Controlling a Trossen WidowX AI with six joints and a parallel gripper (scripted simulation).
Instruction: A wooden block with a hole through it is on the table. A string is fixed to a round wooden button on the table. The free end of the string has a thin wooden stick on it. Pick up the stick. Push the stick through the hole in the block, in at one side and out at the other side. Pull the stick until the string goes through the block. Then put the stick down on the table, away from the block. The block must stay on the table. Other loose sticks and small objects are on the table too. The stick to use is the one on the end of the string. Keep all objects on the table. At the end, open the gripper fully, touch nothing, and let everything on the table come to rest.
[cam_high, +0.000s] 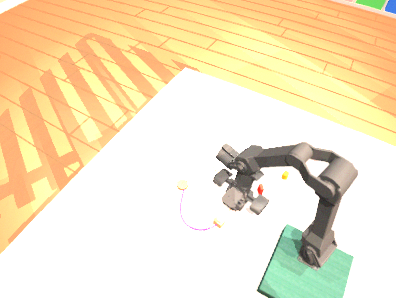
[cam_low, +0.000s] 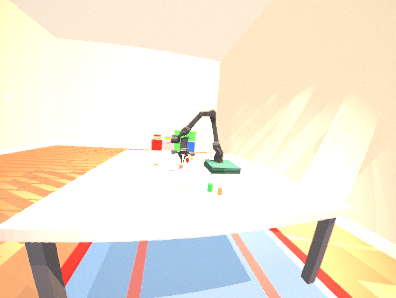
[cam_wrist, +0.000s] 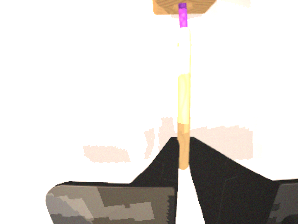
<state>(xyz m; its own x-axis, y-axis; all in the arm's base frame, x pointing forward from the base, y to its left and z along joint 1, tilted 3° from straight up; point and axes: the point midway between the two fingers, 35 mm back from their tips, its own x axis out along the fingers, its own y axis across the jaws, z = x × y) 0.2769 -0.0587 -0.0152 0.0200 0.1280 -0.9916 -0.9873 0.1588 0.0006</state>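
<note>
The red object lies 90 mm to the right of my gripper tip, 50 mm behind it and 10 mm above it. From my gripper tip the other things lie so: round wooden button: 200 mm ahead, 40 mm to the left; then thin wooden stick: 40 mm to the left, 10 mm ahead, 10 mm above; then wooden block: 90 mm to the left, 10 mm ahead, 10 mm above.
</note>
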